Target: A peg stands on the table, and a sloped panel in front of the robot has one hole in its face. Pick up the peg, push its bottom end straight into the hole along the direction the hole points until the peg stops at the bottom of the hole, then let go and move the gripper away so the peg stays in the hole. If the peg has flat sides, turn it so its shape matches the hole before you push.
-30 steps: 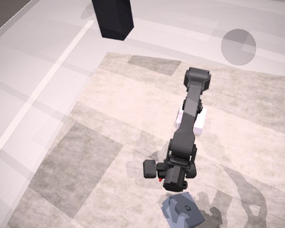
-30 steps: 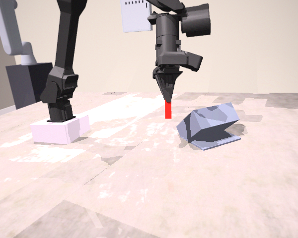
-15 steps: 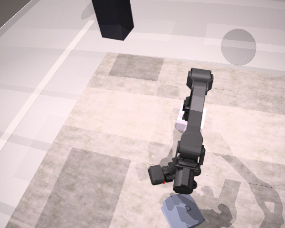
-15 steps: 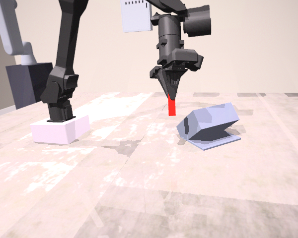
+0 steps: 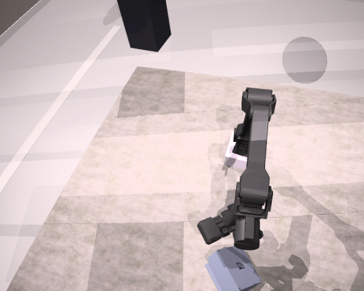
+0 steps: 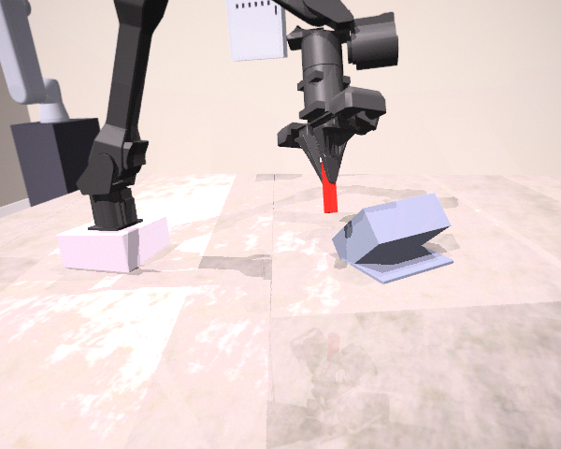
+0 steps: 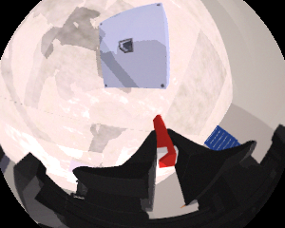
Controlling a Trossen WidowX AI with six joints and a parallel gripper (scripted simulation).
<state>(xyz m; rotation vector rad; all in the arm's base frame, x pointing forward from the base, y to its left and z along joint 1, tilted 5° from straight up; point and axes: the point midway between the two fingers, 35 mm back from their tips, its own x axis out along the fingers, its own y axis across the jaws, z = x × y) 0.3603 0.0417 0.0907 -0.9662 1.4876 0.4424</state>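
Right now the grey-blue sloped panel is 9 cm below my gripper tip, 7 cm to the left of it and 7 cm ahead of it. The rest, counted from my gripper tip: red peg 2 cm above, 1 cm to the left.
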